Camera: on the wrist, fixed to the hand. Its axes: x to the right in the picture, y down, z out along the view.
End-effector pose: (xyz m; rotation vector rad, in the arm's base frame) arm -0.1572 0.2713 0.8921 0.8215 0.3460 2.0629
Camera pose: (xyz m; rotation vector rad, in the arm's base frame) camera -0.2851 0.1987 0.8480 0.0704 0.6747 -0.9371
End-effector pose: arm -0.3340 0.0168 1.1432 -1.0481 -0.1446 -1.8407
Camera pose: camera -0.3192 -0.0758 1.0216 0.1050 1.2238 1.0001
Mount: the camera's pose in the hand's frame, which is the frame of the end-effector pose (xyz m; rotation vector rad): -0.0251 0.0998 -0.1140 0.1941 -0.4623 -2.9984
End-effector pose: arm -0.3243 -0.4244 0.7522 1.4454 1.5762 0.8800
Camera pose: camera -0.3833 -0.4361 0.8935 -1.2695 1.3930 -1.2665
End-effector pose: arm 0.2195 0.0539 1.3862 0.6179 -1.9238 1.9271
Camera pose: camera 0.1807 0.1673 1.2901 1.8698 0.4645 -0.2981
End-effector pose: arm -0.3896 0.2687 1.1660 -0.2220 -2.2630 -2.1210
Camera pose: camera -0.3607 0.1592 1.2697 -1.3210 0.3314 -0.0148
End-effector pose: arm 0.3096 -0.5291 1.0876 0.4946 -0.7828 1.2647
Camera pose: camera 0.2388 -0.4385 0.9858 1.1707 0.3111 -1.6242
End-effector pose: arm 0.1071 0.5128 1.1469 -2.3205 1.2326 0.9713
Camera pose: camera 0.0620 0.4058 1.2474 -0.9977 -1.9323 -0.1305
